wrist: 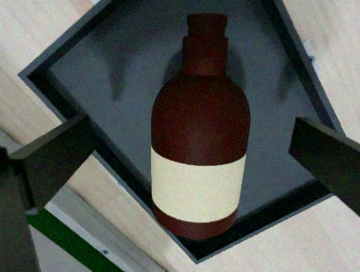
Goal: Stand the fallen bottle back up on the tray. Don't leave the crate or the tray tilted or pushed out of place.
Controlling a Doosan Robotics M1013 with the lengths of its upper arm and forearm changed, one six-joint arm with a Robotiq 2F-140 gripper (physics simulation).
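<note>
A dark brown bottle [200, 120] with a cream label lies on its side on the dark grey tray [112, 165], its neck toward the top of the wrist view and its base near the tray's lower corner. My gripper [191, 134] is open. One finger is at the left and one at the right of the bottle, with a gap on each side and nothing between them touching it. How far the fingertips are above the bottle is hard to tell. Part of the green crate [70, 240] shows at the lower left.
A grey rail [105, 237] runs along the crate's side, between the crate and the tray. A small light bracket [311, 56] sits outside the tray's right wall. The tray rests on a pale wooden table top [295, 235].
</note>
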